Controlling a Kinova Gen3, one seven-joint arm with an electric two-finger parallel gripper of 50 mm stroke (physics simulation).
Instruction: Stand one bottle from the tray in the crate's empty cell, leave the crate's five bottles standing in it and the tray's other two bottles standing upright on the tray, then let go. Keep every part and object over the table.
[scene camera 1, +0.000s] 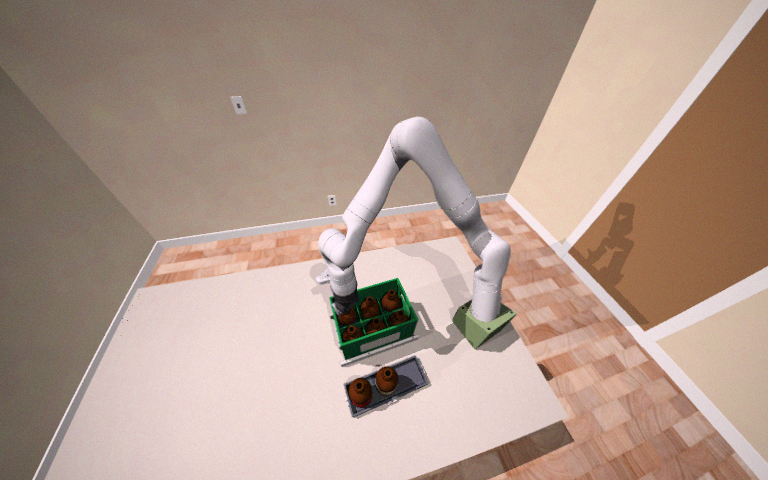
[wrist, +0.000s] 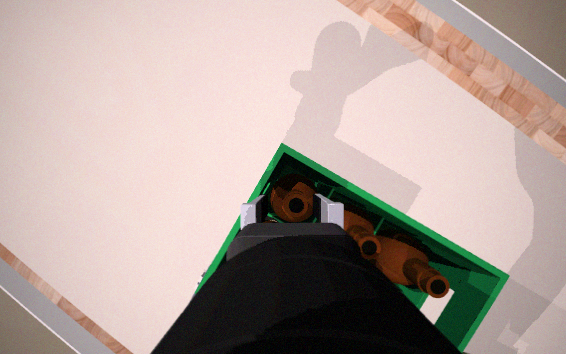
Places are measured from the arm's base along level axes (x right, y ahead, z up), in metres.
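Pixels of known places: gripper, between the fingertips: (scene camera 1: 343, 308) (wrist: 290, 203); arm's base, origin of its link: (scene camera 1: 483, 312).
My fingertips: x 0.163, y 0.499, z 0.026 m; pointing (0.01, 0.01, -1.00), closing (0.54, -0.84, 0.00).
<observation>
Ahead of a thing's pixels: the offset from my fingertips to its top centre. "pt": to the spot under its first point. Level surfaces: height alone.
A green crate {dz +0.014, dx -0.038, dy -0.097 m} (scene camera 1: 376, 343) (wrist: 395, 206) stands on the table with a brown bottle in each of its six cells. The bottle in the back left corner cell {pt dz -0.037, dx -0.018, dy -0.007 m} (scene camera 1: 347, 316) (wrist: 286, 200) stands upright, its neck between my fingers with a gap on both sides. My gripper (scene camera 1: 344, 310) (wrist: 290, 203) is open above that cell, its fingers around the neck without gripping it. A grey tray {pt dz -0.156, dx -0.244, dy -0.208 m} (scene camera 1: 417, 370) in front of the crate holds two upright brown bottles, one at its left end {pt dz -0.013, dx -0.272, dy +0.008 m} (scene camera 1: 360, 391) and one near its middle (scene camera 1: 386, 379). The tray does not show in the wrist view.
The other crate bottles, such as the back middle one {dz +0.002, dx +0.005, dy -0.100 m} (scene camera 1: 369, 307) (wrist: 357, 227) and the back right one {dz +0.002, dx +0.008, dy -0.187 m} (scene camera 1: 390, 300) (wrist: 405, 260), stand close beside my gripper. The crate's green walls and dividers surround the cell. The arm's green base (scene camera 1: 481, 331) stands on the table {dz -0.161 m} (scene camera 1: 226, 367) to the right.
</observation>
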